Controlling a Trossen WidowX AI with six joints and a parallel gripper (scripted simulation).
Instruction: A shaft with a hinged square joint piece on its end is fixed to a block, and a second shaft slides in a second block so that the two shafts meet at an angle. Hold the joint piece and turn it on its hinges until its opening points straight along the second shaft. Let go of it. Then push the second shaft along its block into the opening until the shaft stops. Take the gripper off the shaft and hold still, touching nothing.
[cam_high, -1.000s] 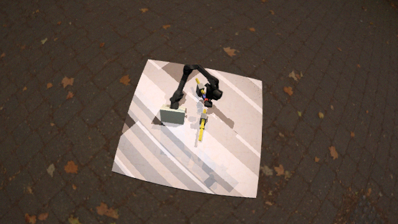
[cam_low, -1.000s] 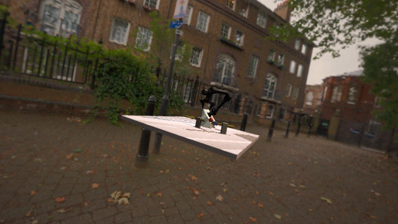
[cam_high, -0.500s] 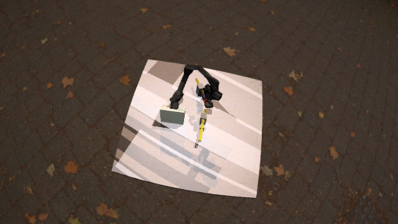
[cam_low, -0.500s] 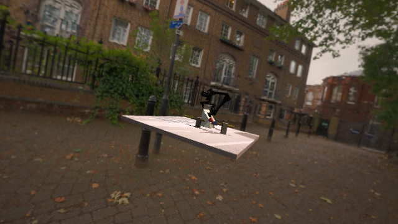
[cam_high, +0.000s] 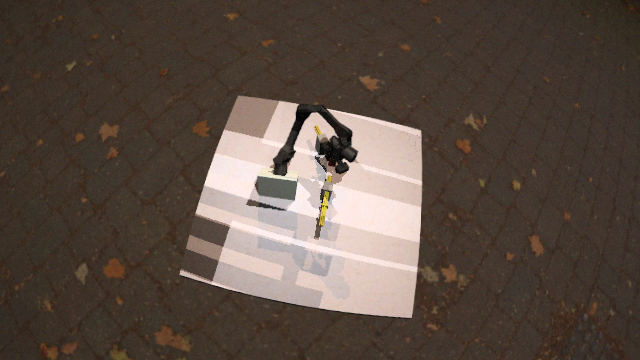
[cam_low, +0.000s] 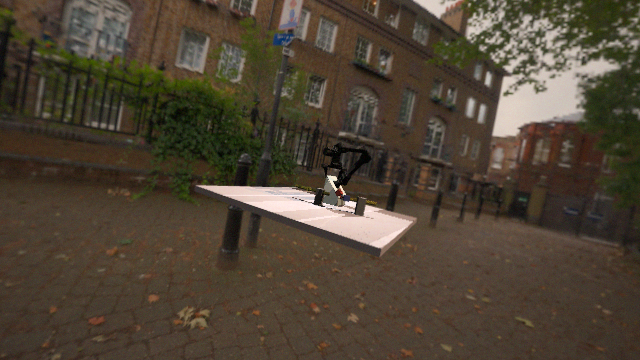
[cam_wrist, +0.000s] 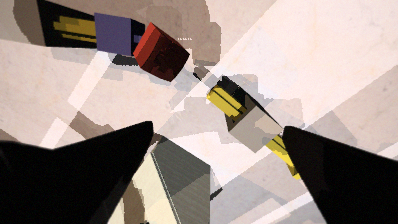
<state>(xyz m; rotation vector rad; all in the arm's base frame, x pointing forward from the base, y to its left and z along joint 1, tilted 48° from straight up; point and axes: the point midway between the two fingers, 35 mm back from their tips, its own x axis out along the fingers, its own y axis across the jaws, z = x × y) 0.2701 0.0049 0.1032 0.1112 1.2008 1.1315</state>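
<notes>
My gripper tip is now 90 mm above the red square joint piece and 80 mm to the right of it.
</notes>
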